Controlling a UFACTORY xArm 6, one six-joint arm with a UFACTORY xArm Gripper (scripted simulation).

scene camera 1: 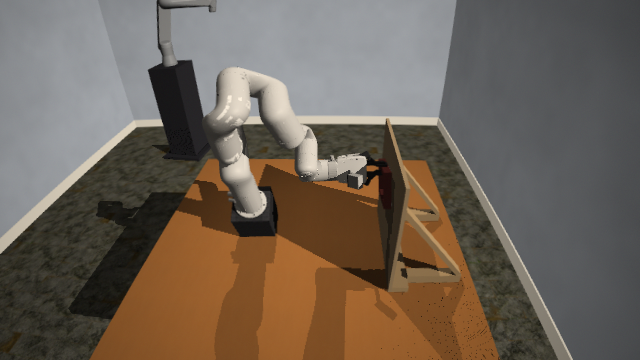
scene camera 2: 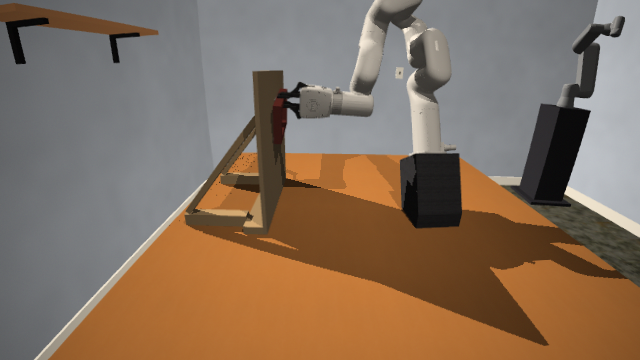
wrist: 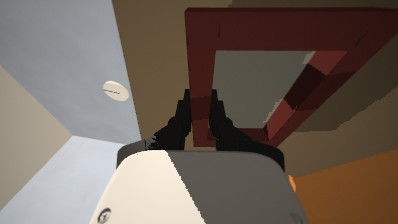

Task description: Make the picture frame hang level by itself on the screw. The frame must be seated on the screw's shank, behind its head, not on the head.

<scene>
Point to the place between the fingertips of my gripper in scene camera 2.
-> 277, 99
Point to an upright wooden board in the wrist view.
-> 348, 127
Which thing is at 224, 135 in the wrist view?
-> My gripper.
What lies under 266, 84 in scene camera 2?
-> An upright wooden board.
</scene>
